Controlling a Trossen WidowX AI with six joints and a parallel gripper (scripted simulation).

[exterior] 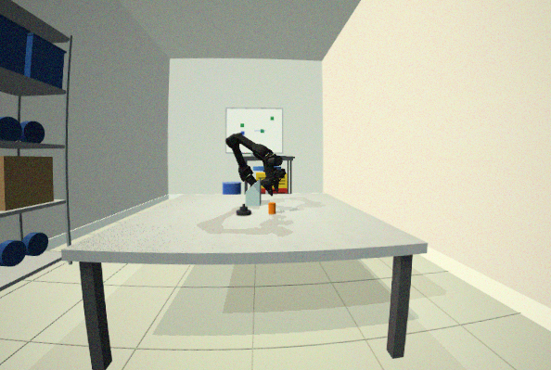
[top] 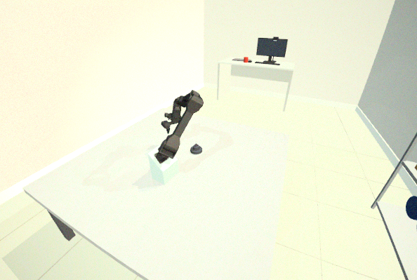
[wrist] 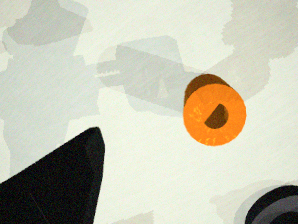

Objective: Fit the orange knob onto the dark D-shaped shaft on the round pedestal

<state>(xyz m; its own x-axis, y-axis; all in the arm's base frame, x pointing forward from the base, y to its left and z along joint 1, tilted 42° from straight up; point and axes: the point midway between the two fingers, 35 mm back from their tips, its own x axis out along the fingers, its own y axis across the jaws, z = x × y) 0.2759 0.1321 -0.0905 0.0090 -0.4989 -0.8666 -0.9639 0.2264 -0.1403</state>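
Now: gripper tip 80 mm above the orange knob and 20 mm to the left of it. Round my gripper tip: pedestal 170 mm to the right, 80 mm below, 40 mm ahead.
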